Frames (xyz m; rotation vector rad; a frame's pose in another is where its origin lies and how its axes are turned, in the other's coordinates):
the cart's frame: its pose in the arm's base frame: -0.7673 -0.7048 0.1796 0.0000 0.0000 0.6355
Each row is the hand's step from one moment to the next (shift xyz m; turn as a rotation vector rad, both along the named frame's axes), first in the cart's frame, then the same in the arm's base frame.
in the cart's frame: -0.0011 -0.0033 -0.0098 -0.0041 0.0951 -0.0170
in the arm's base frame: 0.0011 -0.0033 -0.0098 -0.0597 0.0741 -0.0170
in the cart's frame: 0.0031 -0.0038 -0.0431 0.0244 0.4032 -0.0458
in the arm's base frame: 0.0048 -0.0012 -0.0431 -0.2197 0.3390 -0.0458
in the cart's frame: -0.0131 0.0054 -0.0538 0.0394 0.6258 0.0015
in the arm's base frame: -0.0137 -0.0034 -0.0538 -0.3398 0.5270 0.0015
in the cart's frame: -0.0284 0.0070 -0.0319 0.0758 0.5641 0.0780
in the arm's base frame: -0.0270 -0.0112 -0.0319 -0.2738 0.4990 0.0780
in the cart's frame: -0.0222 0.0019 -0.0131 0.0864 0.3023 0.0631
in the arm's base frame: -0.0190 -0.0116 -0.0131 -0.1099 0.2946 0.0631
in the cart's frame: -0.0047 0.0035 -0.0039 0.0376 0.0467 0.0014
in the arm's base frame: -0.0059 0.0000 -0.0039 0.0025 0.0599 0.0014
